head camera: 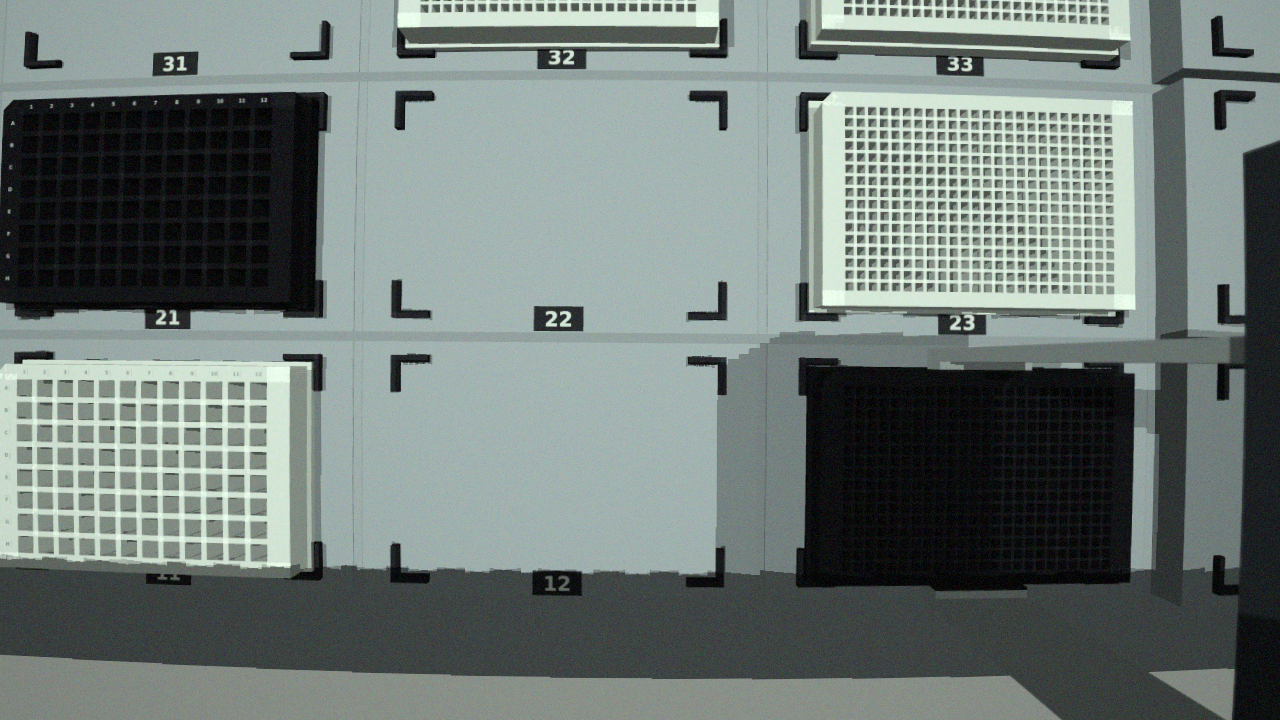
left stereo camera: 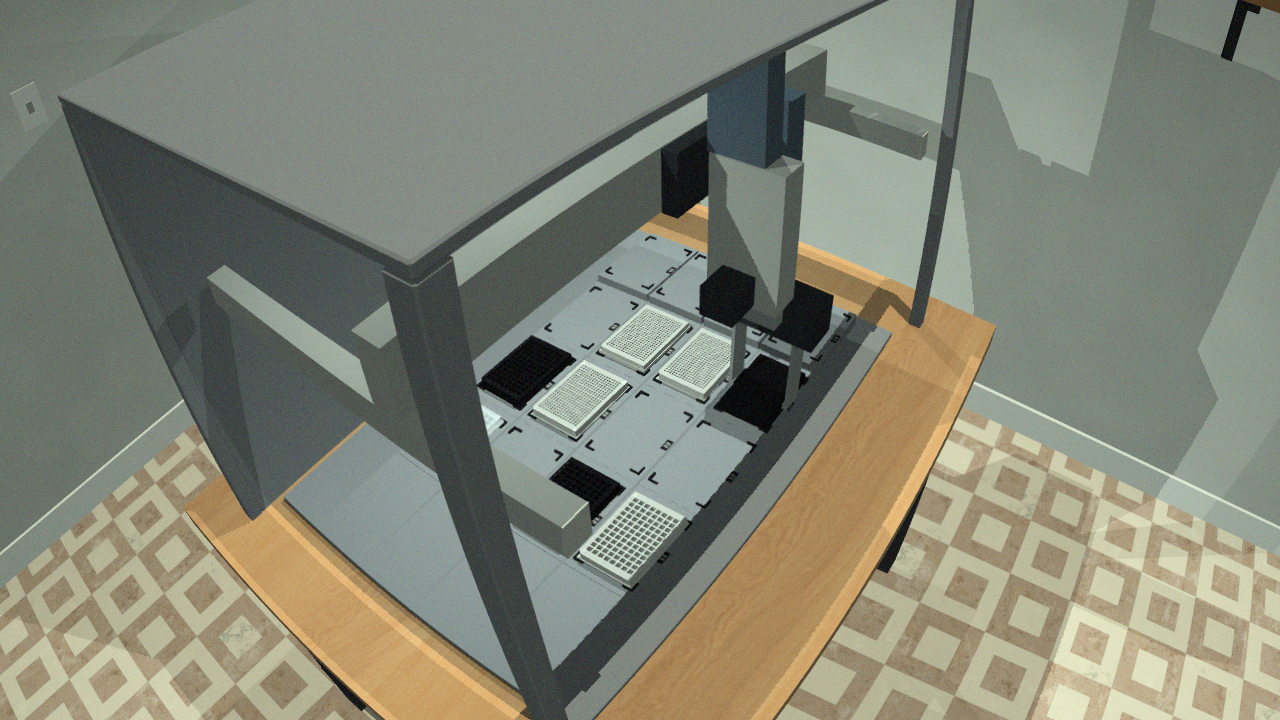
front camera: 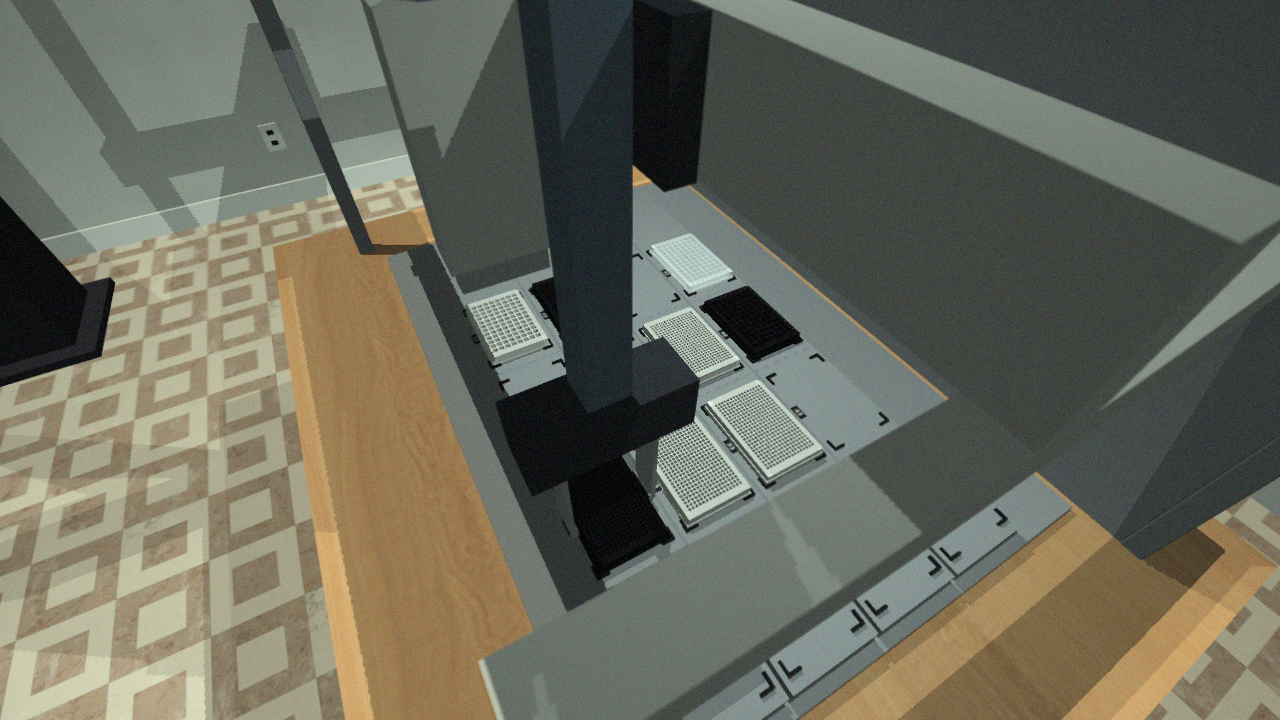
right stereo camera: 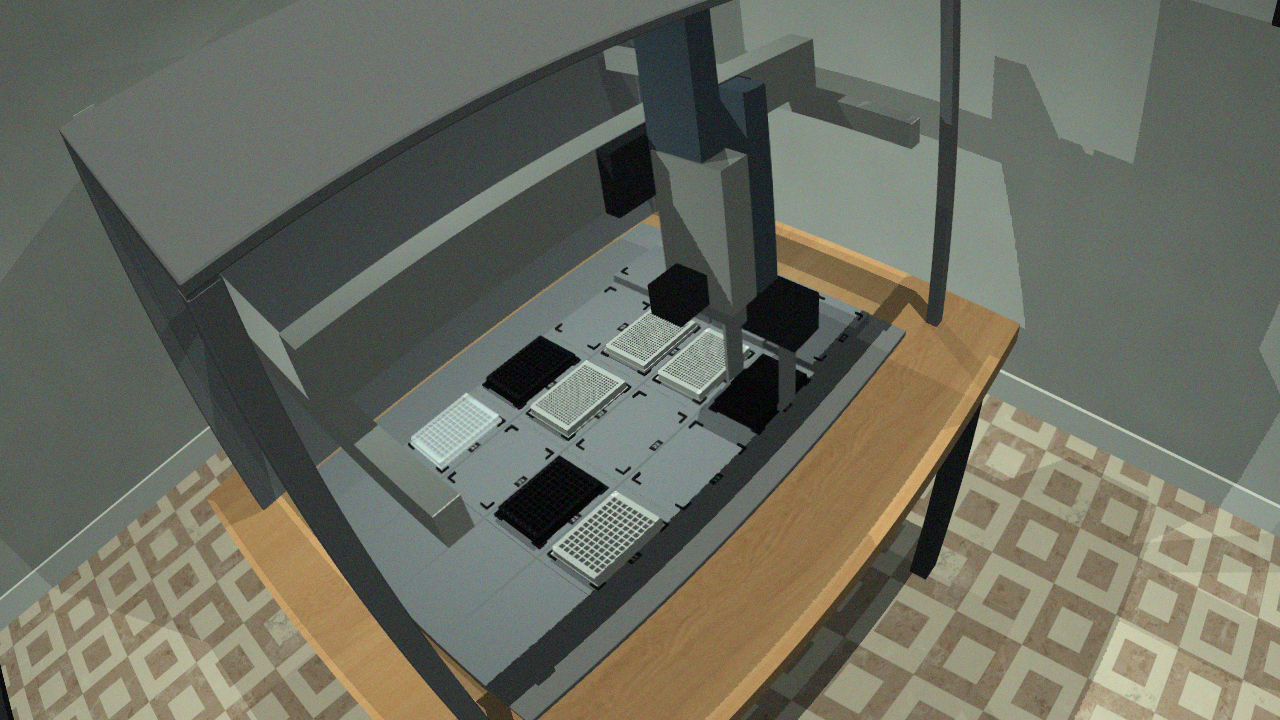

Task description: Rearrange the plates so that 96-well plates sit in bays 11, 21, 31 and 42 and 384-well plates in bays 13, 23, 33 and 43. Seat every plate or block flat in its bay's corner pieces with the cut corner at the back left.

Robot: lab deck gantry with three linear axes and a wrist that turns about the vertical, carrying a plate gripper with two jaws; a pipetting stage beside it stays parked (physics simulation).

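Where they show: gripper, between the fingertips: (head camera: pixel 970 475) (left stereo camera: pixel 763 390) (front camera: pixel 607 504) (right stereo camera: pixel 761 390); robot's base, origin of its link: (head camera: pixel 29 559) (left stereo camera: pixel 631 589) (front camera: pixel 465 312) (right stereo camera: pixel 598 588).
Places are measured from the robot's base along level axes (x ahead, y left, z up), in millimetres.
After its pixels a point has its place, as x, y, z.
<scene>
My gripper (front camera: pixel 613 514) {392, 43, 7} (head camera: pixel 981 474) {392, 43, 7} (left stereo camera: pixel 765 394) {392, 43, 7} (right stereo camera: pixel 760 394) {392, 43, 7} is down at bay 13, its jaws against the front and back sides of a black 384-well plate (front camera: pixel 626 528) {430, 46, 14} (head camera: pixel 895 501) {359, 34, 14} (left stereo camera: pixel 751 398) {361, 46, 14}, which looks flat and low in the corner pieces. A white 96-well plate (head camera: pixel 143 465) {65, 44, 13} is in bay 11, a black 96-well plate (head camera: pixel 147 197) {66, 150, 14} in bay 21. White 384-well plates stand in bays 23 (head camera: pixel 975 201) {390, 150, 14}, 32 (left stereo camera: pixel 581 398) {224, 250, 13} and 33 (left stereo camera: pixel 646 338) {386, 250, 12}. A pale 96-well plate (right stereo camera: pixel 456 429) {64, 355, 15} is in bay 41, a black plate (left stereo camera: pixel 526 369) {226, 361, 11} in bay 42.
Bays 12, 22, 31 and 43 hold no plate. Grey beams (front camera: pixel 760 582) {624, -15, 400} and a dark post (left stereo camera: pixel 465 465) {-267, -115, 568} stand around the deck. The parked stage (left stereo camera: pixel 751 232) hangs near the gripper in the stereo views. Plates in bays 23 and 33 neighbour the occupied bay 13 side.
</scene>
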